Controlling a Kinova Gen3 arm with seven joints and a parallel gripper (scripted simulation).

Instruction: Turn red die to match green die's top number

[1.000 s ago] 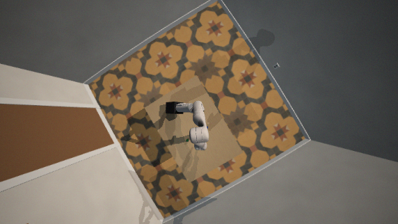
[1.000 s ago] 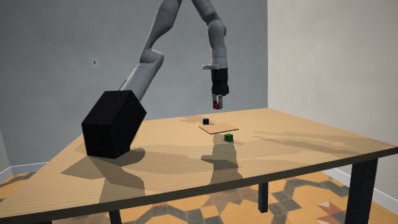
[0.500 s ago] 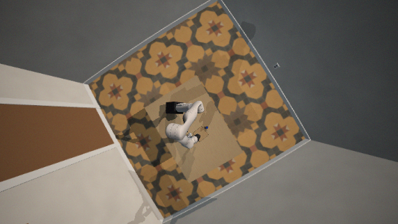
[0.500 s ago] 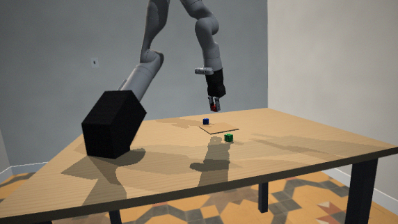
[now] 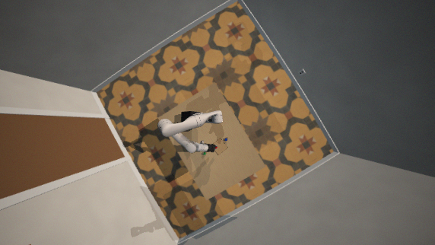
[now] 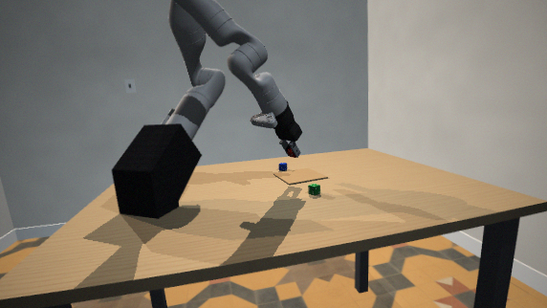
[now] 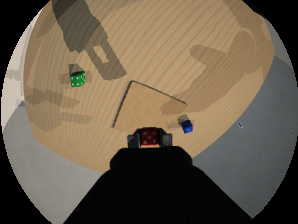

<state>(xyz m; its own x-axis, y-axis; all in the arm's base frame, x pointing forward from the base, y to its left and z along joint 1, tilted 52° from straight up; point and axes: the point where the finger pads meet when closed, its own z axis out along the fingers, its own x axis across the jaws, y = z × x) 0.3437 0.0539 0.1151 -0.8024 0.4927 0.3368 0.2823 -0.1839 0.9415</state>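
The tan mat lies 2 cm ahead of my hand, 4 cm to the left of it and 9 cm below it. The rest, counted from my hand: blue die 5 cm behind, 13 cm to the left, 8 cm below; then red die right at my hand; then green die 6 cm ahead, 14 cm to the right, 8 cm below.
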